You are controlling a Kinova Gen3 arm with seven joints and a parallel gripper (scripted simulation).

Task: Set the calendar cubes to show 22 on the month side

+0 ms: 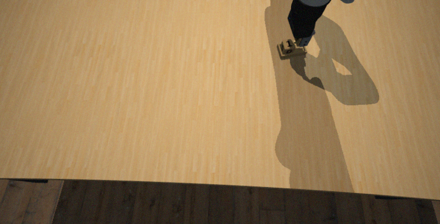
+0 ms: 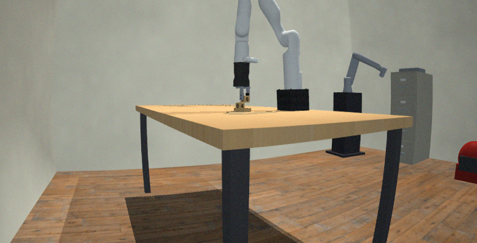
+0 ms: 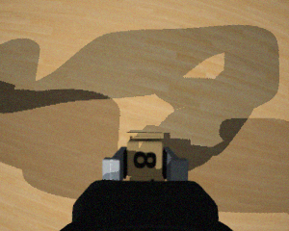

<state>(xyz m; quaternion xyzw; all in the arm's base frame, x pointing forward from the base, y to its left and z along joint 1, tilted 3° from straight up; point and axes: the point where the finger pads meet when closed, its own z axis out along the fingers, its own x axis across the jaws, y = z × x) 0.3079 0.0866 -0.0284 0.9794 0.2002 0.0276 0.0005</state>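
The wooden calendar tray lies 10 mm ahead of my hand, 10 mm to the right of it and 60 mm below it. Also, from my hand: wooden number cube 10 mm below.
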